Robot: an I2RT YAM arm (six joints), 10 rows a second.
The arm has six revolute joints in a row. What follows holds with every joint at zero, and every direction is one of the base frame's. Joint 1 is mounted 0.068 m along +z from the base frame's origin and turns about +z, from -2.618 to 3.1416 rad. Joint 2 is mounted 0.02 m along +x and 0.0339 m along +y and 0.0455 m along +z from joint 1 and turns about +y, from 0 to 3.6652 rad. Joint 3 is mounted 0.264 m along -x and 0.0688 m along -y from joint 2 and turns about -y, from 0 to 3.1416 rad. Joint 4 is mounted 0.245 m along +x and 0.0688 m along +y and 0.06 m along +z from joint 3 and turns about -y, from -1.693 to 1.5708 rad. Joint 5 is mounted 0.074 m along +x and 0.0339 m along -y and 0.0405 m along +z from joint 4 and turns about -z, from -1.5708 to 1.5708 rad. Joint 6 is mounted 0.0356 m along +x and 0.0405 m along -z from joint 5 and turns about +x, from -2.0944 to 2.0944 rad. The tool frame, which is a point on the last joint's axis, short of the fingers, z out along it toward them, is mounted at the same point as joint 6; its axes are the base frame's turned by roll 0, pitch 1.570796 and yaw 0 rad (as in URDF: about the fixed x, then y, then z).
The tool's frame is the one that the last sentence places.
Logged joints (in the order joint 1, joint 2, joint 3, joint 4, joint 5, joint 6), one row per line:
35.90 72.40 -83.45 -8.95 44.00 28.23
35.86 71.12 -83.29 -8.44 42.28 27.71
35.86 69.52 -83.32 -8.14 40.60 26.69
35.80 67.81 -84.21 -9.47 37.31 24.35
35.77 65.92 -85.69 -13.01 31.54 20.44
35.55 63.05 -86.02 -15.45 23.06 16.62
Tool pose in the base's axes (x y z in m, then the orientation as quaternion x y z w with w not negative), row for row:
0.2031 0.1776 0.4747 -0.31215 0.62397 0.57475 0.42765
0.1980 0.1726 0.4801 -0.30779 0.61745 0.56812 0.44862
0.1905 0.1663 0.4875 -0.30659 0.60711 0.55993 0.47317
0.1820 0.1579 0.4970 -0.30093 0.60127 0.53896 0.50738
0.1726 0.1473 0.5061 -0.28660 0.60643 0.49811 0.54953
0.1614 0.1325 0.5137 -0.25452 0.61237 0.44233 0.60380
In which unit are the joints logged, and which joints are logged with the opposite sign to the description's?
The joints are logged in degrees. Opposite sign: joint 3, joint 5.
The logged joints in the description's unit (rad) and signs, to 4 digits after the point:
0.6266 1.2636 1.4565 -0.1562 -0.7679 0.4927
0.6259 1.2413 1.4537 -0.1473 -0.7379 0.4836
0.6259 1.2134 1.4542 -0.1421 -0.7086 0.4658
0.6248 1.1835 1.4697 -0.1653 -0.6512 0.4250
0.6243 1.1505 1.4956 -0.2271 -0.5505 0.3567
0.6205 1.1004 1.5013 -0.2697 -0.4025 0.2901

